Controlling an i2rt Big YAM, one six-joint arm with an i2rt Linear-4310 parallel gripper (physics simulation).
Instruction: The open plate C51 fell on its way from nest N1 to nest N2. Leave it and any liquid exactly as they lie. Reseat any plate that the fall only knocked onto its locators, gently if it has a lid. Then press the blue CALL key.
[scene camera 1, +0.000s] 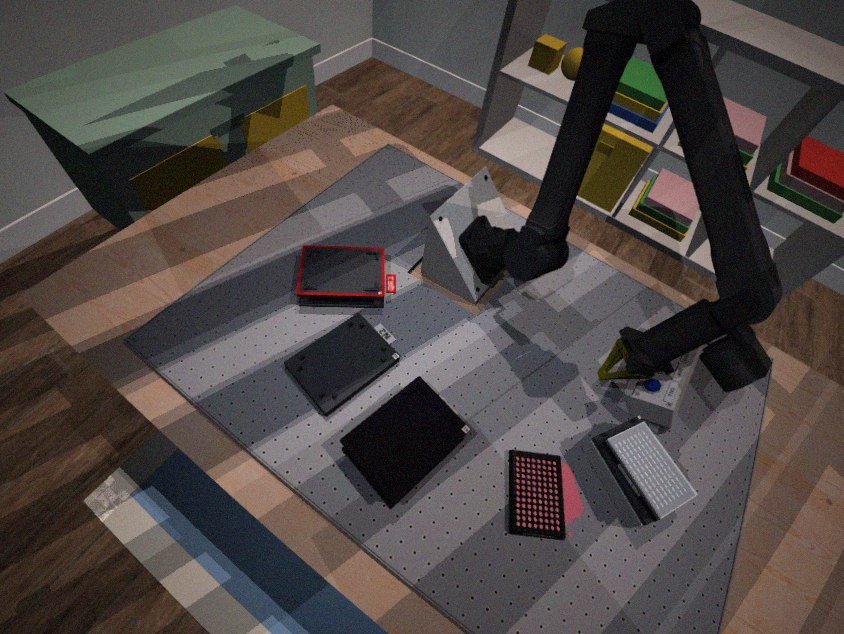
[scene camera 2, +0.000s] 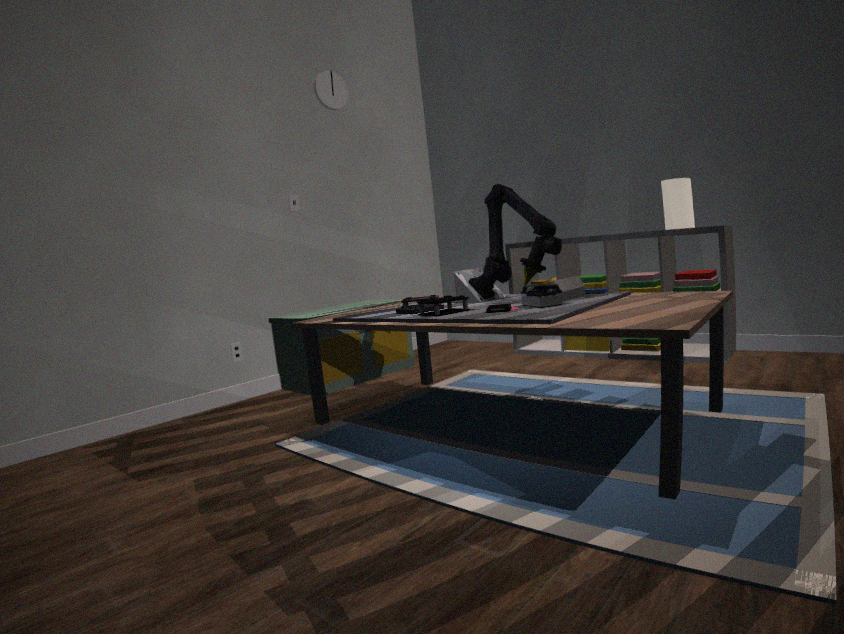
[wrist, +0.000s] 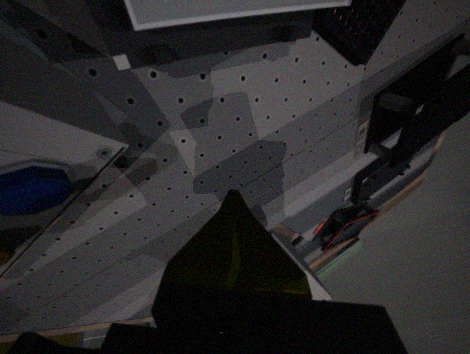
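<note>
The open black plate with pink wells lies on the perforated mat, with pink liquid beside it. A white plate is on a black nest; a strip of the nest shows along its left side, and I cannot tell if it is level. The blue key is on the grey key box. My gripper is shut and empty, left of the blue key in scene camera 1. Its height above the box is unclear.
A black raised nest, the dark nest labelled N2 and a red-rimmed black nest stand to the left. A white slanted panel stands by the arm base. The forearm hides part of the key box.
</note>
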